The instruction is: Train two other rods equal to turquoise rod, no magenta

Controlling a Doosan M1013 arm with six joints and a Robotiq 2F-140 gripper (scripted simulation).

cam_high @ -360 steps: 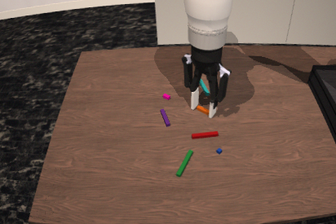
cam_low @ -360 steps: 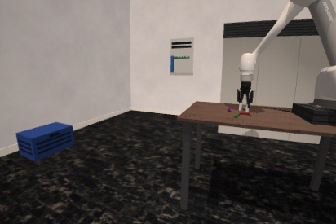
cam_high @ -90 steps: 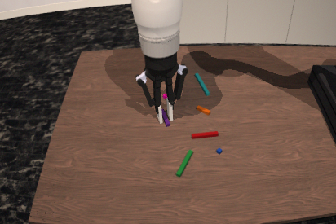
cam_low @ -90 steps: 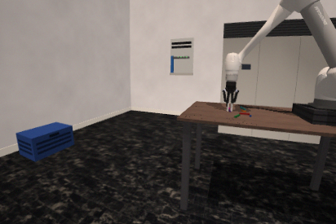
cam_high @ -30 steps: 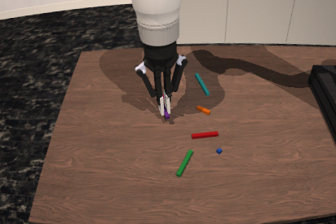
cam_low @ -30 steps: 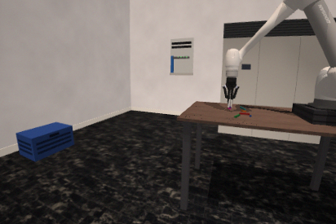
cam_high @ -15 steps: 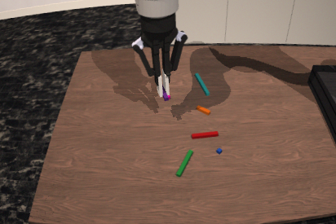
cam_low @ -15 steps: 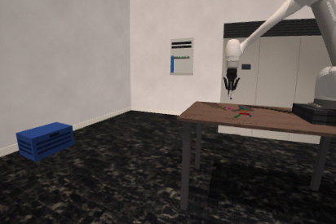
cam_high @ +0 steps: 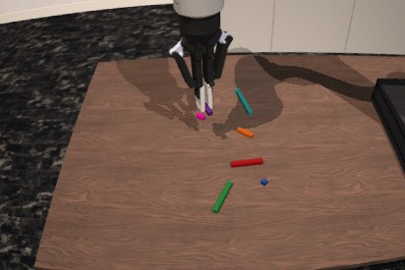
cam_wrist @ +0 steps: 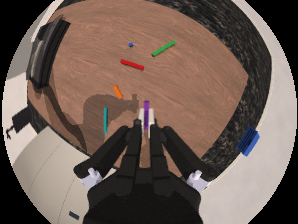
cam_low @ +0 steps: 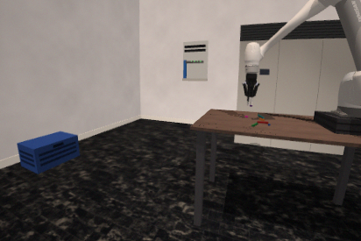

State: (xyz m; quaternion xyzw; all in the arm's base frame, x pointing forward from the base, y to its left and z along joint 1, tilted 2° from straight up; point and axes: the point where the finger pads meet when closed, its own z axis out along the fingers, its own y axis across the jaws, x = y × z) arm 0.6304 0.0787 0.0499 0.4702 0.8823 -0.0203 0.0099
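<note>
Right now my hand is 90 mm past the orange rod, 20 mm to the left of it and 130 mm above it. Also, from my hand: red rod 100 mm behind, 70 mm to the left, 130 mm below; magenta rod 20 mm ahead, 70 mm to the right, 130 mm below; purple rod 30 mm below.
</note>
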